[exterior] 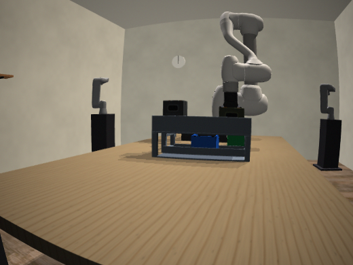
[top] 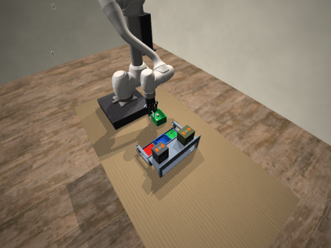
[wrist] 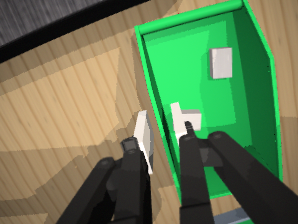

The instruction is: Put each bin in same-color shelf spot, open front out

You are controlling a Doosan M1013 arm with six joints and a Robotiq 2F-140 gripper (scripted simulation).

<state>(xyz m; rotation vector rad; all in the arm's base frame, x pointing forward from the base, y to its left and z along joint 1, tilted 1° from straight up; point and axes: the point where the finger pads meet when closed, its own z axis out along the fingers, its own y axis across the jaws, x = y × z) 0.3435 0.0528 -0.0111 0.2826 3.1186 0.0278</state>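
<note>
My hand is 5 cm to the right of the green bin and 4 cm above it. Also, from my hand: blue bin: 28 cm ahead, 11 cm to the right, 3 cm below; then olive box: 38 cm ahead, 7 cm above; then black box: 36 cm ahead, 23 cm to the right, 9 cm above.
</note>
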